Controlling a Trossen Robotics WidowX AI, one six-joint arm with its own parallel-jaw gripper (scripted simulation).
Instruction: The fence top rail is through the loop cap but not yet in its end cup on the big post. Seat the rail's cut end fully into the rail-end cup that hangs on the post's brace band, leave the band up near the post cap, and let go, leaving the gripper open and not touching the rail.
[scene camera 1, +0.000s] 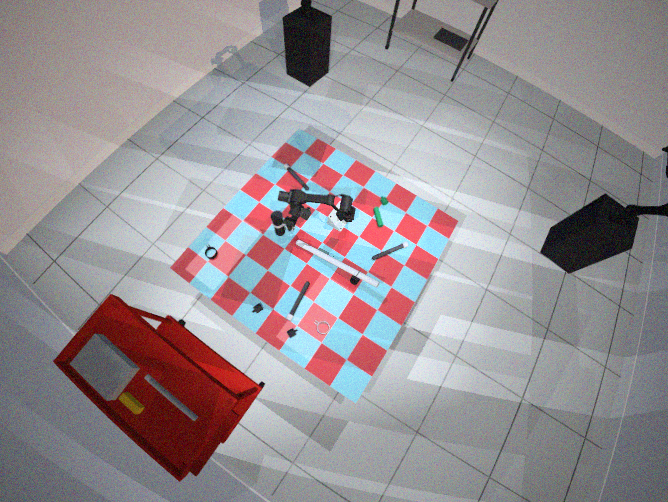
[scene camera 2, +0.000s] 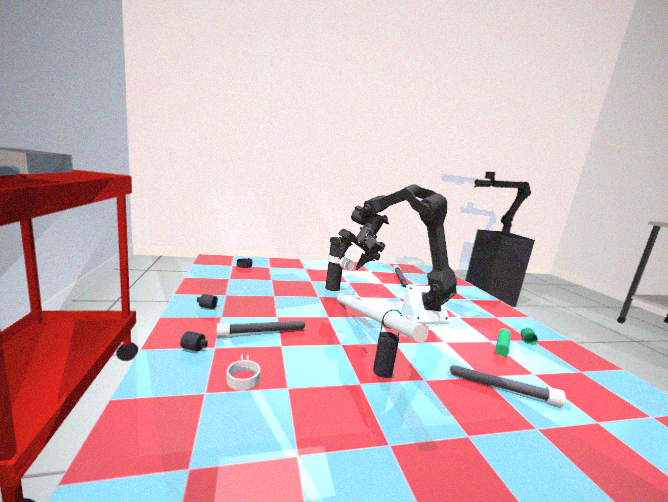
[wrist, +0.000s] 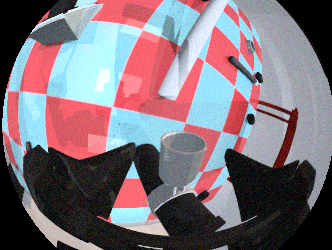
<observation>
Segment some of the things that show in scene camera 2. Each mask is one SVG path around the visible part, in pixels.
My gripper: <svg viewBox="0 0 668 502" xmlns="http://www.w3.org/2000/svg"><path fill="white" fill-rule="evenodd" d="M366 225L359 228L361 231L357 236L346 229L342 229L338 233L341 236L339 237L339 259L353 245L351 242L364 250L355 270L358 270L369 261L378 261L381 257L378 251L382 252L386 246L383 242L376 240L378 237L376 236L377 232Z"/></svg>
A white top rail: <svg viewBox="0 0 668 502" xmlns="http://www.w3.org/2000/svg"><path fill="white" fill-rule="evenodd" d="M385 315L383 321L385 326L417 342L424 342L427 339L429 332L425 325L392 312L388 312ZM337 295L338 302L382 323L382 318L387 310L344 293Z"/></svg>
</observation>
